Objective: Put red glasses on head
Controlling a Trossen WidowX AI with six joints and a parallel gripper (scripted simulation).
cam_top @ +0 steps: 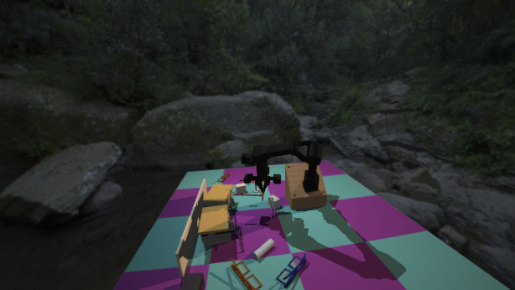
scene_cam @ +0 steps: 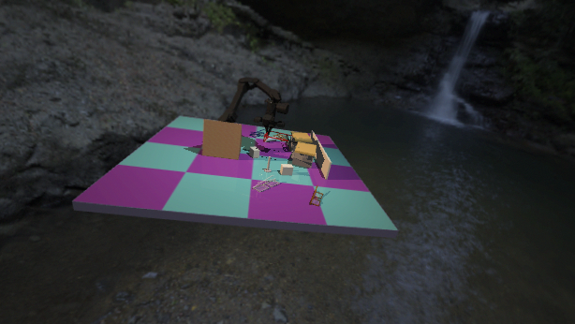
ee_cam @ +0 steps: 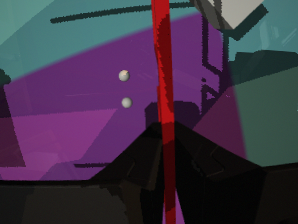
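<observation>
The red glasses lies 4 cm to the right of my gripper tip, 4 cm ahead of it and 1 cm above it. Also, from my gripper tip: tall pale board 35 cm ahead, 7 cm below, 2 cm to the left.
</observation>
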